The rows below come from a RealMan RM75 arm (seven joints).
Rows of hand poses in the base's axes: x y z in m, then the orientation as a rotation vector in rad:
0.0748 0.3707 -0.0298 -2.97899 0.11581 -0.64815
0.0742 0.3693 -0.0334 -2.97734 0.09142 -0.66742
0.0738 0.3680 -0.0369 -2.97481 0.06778 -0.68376
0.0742 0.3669 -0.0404 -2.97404 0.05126 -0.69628
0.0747 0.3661 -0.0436 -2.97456 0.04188 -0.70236
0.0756 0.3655 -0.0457 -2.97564 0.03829 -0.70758
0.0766 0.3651 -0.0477 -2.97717 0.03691 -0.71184
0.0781 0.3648 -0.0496 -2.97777 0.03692 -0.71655
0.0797 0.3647 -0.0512 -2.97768 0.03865 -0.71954
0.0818 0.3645 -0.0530 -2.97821 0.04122 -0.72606
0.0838 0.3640 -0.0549 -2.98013 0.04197 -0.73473
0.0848 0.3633 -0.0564 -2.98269 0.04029 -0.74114
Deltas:
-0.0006 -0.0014 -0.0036 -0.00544 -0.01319 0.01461
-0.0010 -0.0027 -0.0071 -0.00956 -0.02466 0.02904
-0.0006 -0.0038 -0.0106 -0.01380 -0.03316 0.03881
-0.0001 -0.0046 -0.0138 -0.01693 -0.03717 0.04425
0.0008 -0.0052 -0.0159 -0.01967 -0.04034 0.04592
0.0018 -0.0056 -0.0179 -0.02234 -0.04277 0.04617
0.0033 -0.0059 -0.0198 -0.02406 -0.04560 0.04567
0.0049 -0.0060 -0.0214 -0.02449 -0.04743 0.04433
0.0070 -0.0062 -0.0232 -0.02628 -0.05132 0.04206
0.0090 -0.0067 -0.0251 -0.03017 -0.05633 0.04051
0.0100 -0.0074 -0.0266 -0.03441 -0.05988 0.04057

